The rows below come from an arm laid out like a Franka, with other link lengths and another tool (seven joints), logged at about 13 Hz.
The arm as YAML. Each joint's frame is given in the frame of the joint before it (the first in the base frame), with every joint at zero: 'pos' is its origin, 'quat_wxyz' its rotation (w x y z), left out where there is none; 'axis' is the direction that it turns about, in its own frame. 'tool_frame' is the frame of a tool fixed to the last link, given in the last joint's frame.
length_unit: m
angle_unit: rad
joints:
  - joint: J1
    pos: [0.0, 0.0, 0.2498]
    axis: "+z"
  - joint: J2
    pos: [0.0, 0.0, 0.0]
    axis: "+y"
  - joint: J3
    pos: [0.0, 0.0, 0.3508]
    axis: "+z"
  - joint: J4
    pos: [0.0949, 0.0, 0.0]
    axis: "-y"
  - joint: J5
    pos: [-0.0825, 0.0, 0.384]
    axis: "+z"
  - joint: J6
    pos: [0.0, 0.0, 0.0]
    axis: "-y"
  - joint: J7
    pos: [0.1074, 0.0, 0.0]
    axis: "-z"
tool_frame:
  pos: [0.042, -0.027, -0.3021]
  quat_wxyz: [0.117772, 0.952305, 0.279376, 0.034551]
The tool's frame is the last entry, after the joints.
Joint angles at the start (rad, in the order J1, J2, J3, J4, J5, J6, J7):
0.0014 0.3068 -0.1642 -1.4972 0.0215 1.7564 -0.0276
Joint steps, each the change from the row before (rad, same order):
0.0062 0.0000 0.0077 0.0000 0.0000 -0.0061 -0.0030
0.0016 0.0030 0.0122 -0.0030 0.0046 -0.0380 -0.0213
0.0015 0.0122 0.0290 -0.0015 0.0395 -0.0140 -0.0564
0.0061 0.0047 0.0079 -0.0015 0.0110 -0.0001 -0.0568
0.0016 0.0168 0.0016 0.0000 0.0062 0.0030 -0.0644
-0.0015 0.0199 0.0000 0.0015 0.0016 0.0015 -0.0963
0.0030 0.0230 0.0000 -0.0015 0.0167 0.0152 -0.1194
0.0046 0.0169 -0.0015 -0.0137 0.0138 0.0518 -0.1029
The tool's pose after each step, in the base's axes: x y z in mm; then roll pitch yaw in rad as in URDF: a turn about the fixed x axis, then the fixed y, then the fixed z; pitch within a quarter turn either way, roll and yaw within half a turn. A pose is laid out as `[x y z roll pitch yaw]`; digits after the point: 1 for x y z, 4 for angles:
[712.7 -122.2 240.4 2.9022 0.0560 0.4543]
[702.2 -109.1 231.2 2.9357 0.0875 0.4891]
[702.5 -74.6 218.3 2.9943 0.0787 0.5696]
[704.4 -59.5 213.9 3.0124 0.0695 0.6380]
[706.5 -52.8 202.3 3.0297 0.0681 0.7043]
[708.2 -49.0 189.1 3.0482 0.0660 0.7987]
[713.3 -37.2 173.8 3.0697 0.0412 0.9147]
[724.9 -28.3 160.9 3.0582 0.0053 1.0108]

